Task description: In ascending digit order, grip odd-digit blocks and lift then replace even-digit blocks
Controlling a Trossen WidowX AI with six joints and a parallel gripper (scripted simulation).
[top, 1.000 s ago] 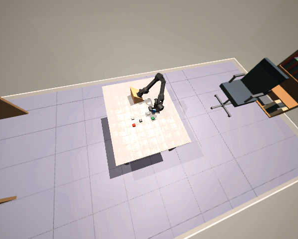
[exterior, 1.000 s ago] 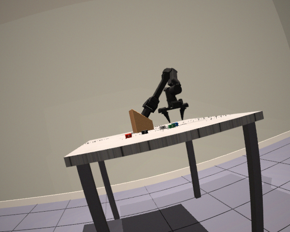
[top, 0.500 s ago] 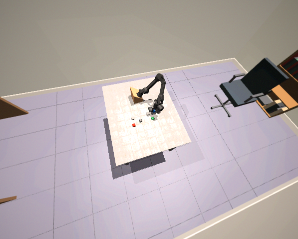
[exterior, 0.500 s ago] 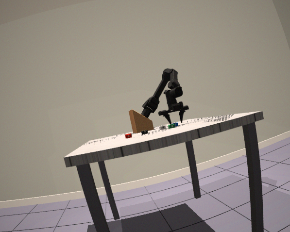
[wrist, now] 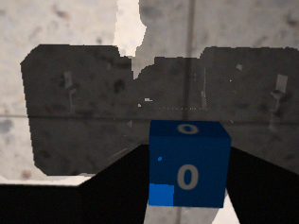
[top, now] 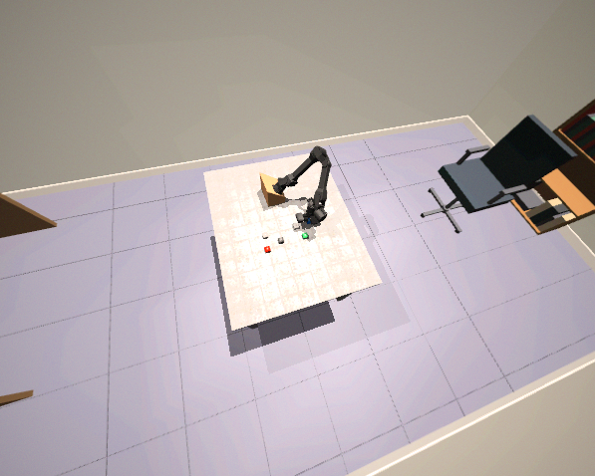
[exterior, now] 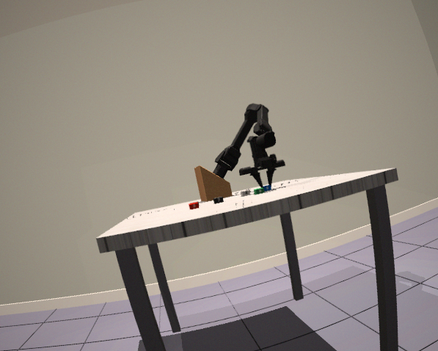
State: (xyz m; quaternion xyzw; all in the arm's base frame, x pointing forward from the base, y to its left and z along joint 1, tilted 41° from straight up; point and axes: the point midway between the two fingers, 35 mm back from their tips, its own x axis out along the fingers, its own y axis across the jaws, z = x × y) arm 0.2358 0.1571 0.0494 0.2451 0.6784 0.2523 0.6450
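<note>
Right now my gripper tip is 31 cm to the left of the red block and 12 cm short of it. The rest, counted from my gripper tip: blue block (right at my gripper tip); then green block (9 cm ahead, 6 cm to the right); then white block (9 cm to the right, 1 cm ahead).
</note>
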